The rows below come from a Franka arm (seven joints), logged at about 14 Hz.
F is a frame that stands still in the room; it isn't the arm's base.
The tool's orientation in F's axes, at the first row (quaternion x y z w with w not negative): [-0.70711, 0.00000, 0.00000, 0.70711]
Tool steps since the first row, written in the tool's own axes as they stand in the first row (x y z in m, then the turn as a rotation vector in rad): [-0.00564, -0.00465, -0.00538, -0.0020, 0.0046, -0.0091]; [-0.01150, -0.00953, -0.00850, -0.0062, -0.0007, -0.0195]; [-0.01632, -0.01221, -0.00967, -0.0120, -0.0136, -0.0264]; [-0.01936, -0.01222, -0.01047, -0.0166, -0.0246, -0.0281]
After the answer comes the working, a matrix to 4 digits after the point.
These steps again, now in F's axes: [-0.00564, -0.00538, 0.00465, -0.0020, -0.0091, -0.0046]; [-0.01150, -0.00850, 0.00953, -0.0062, -0.0195, 0.0007]; [-0.01632, -0.00967, 0.01221, -0.0120, -0.0264, 0.0136]; [-0.01936, -0.01047, 0.01222, -0.0166, -0.0281, 0.0246]
The tool's axes in the first row as the columns of a matrix, in F's axes (rounded; the answer above uses it unrounded):
[1.0000, 0.0000, 0.0000]
[0.0000, 0.0000, 1.0000]
[0.0000, -1.0000, 0.0000]

